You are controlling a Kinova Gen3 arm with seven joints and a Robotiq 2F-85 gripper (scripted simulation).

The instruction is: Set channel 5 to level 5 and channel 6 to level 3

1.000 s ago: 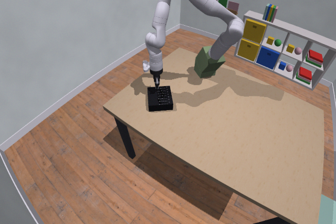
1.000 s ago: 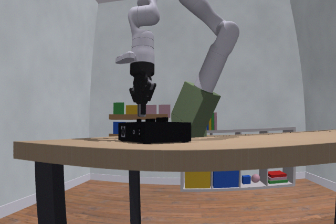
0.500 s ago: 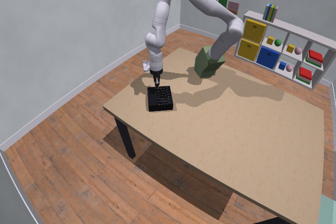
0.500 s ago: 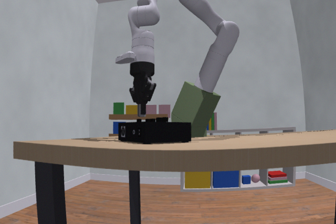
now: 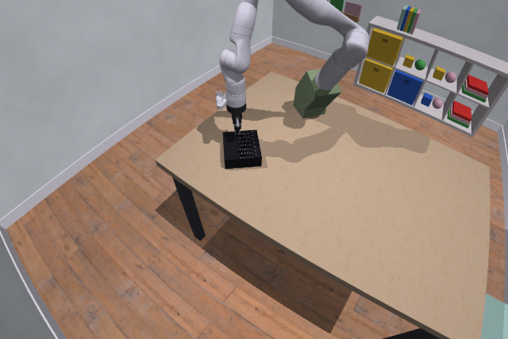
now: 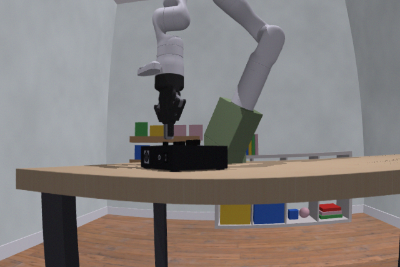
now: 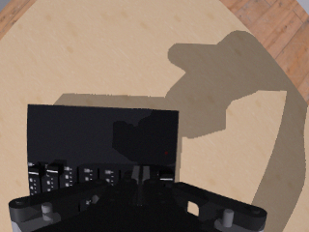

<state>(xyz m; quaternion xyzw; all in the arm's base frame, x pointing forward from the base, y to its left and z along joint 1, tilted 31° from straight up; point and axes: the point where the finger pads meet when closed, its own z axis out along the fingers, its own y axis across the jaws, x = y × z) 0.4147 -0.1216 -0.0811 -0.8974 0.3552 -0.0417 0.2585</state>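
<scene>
My hand is 3 cm above the channel 6 fader, 2 cm past it and 1 cm to the right of it. From my hand the other things lie so: channel 5 fader (3 cm to the left, 3 cm below, 1 cm behind).
</scene>
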